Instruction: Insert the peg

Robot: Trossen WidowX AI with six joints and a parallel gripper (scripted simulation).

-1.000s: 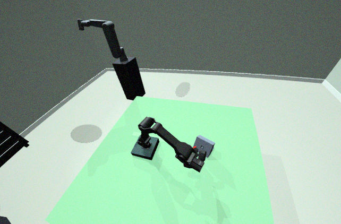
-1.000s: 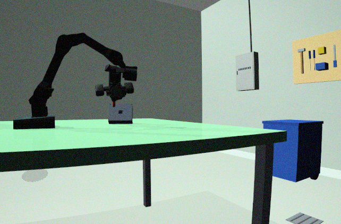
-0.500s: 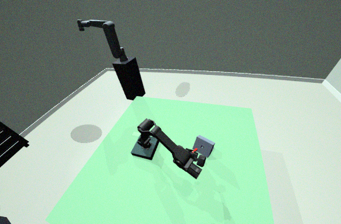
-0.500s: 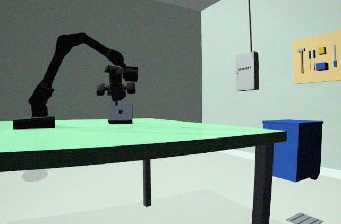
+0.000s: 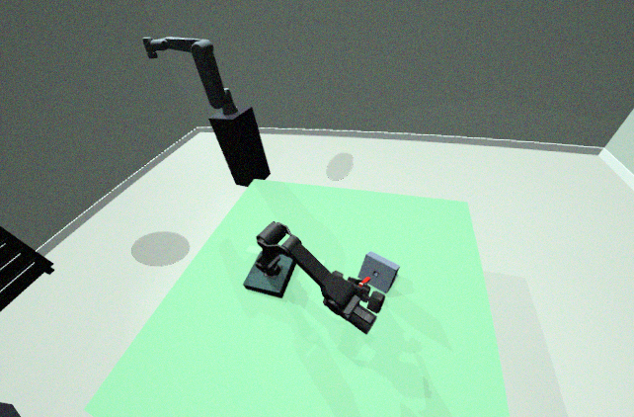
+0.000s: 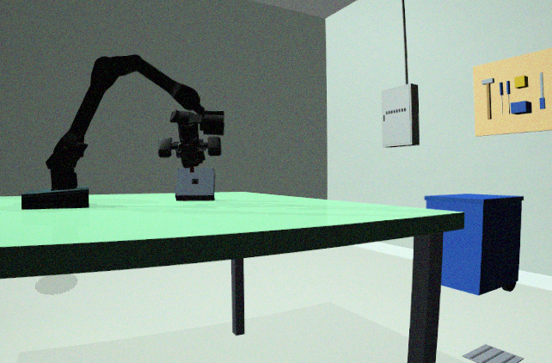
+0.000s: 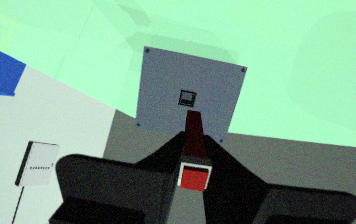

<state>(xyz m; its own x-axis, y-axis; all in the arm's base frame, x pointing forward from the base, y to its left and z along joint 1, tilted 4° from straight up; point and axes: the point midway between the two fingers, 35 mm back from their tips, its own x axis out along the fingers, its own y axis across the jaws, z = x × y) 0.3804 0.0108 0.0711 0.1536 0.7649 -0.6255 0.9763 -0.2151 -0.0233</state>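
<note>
Now: gripper tip 3 cm short of the panel, 10 cm to the right of it and 7 cm above it. Also, from my gripper tip: red square peg (1 cm to the right, 1 cm above).
</note>
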